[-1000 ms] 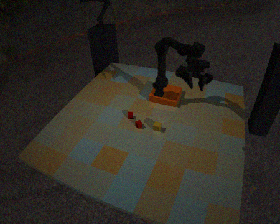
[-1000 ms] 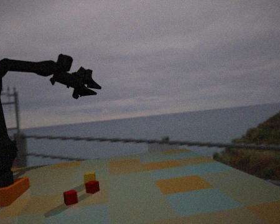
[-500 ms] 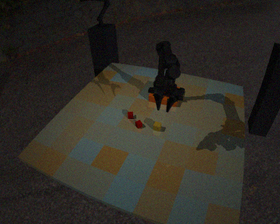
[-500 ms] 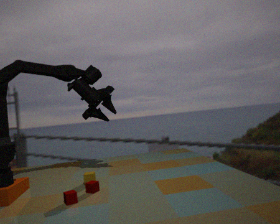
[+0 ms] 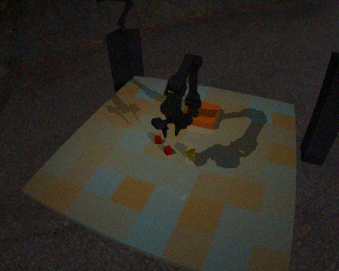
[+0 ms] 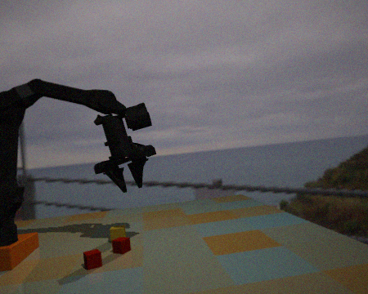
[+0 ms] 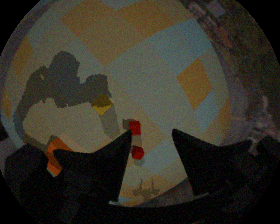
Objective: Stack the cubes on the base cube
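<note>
Now: the yellow base cube 60 mm behind my gripper tip, 80 mm to the left of it and 130 mm below it. Round my gripper tip: red cube 110 mm behind, 120 mm to the right, 140 mm below.
</note>
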